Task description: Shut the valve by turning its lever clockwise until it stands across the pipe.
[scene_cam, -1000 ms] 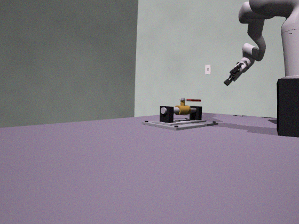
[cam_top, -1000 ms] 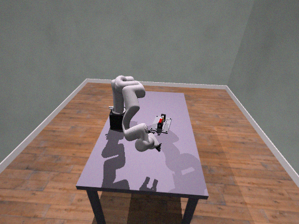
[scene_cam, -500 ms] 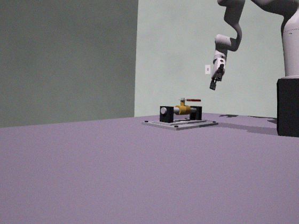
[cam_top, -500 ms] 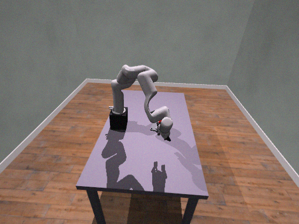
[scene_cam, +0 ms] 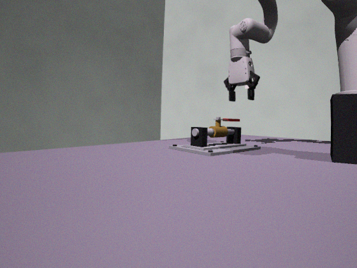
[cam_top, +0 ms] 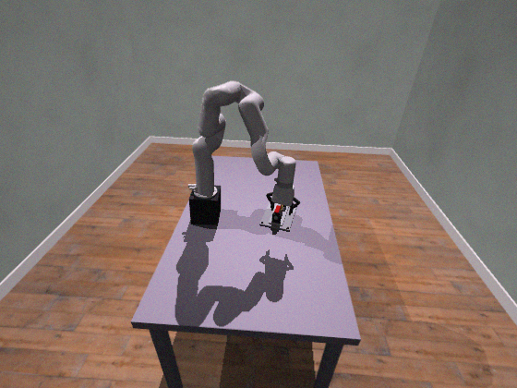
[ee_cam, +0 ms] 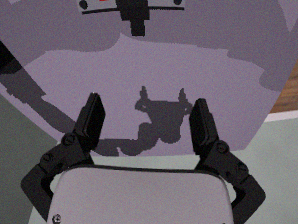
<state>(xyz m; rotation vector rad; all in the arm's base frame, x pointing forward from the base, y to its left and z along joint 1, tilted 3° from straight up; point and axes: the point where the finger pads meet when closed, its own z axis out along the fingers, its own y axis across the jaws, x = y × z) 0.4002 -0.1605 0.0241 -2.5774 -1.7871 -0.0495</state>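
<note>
The red lever lies 150 mm to the left of my hand and 80 mm below it.
</note>
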